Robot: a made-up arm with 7 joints.
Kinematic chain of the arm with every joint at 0, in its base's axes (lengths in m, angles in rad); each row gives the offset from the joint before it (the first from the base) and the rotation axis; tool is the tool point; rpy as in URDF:
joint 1: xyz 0 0 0 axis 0.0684 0.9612 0.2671
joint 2: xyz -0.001 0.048 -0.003 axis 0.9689 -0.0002 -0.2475
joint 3: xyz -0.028 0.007 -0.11 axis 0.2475 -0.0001 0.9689
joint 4: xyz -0.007 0 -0.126 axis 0.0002 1 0
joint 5: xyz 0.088 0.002 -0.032 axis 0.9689 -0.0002 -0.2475
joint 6: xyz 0.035 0 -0.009 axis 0.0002 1 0
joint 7: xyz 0.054 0 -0.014 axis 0.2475 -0.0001 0.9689
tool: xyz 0 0 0 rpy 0 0.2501 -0.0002
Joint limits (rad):
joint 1: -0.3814..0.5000
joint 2: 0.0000..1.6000
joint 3: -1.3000..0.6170
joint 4: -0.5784..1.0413
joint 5: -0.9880..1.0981
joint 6: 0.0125..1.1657
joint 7: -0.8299..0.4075
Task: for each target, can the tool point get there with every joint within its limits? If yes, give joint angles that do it. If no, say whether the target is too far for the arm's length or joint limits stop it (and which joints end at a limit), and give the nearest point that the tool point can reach.
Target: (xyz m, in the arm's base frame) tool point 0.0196 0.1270 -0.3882
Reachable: yes | joints -0.0597 0.4282 -0.6494 0.6291 -0.4024 0.9178 0.0843
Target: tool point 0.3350 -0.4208 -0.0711
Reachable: no: too far | nearest point 0.1423 -0.1193 -0.1822 | short by 0.375 m
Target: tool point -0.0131 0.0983 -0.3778
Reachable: yes | joints 0.1293 0.3479 -0.4079 0.4468 -0.6607 0.9221 0.2627
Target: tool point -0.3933 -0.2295 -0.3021
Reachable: no: too far | nearest point -0.2398 -0.0865 -0.2895 | short by 0.210 m
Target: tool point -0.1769 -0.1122 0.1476
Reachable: no: joint limits stop it (at a limit: joint 1, joint 2, joint 3, joint 4, joint 5, joint 6) | nearest point -0.1069 -0.1253 -0.1530 | short by 0.309 m
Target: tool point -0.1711 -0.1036 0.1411
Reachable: no: joint limits stop it (at a limit: joint 1, joint 2, joint 3, joint 4, joint 5, joint 6) | nearest point -0.1069 -0.1253 -0.1530 | short by 0.302 m
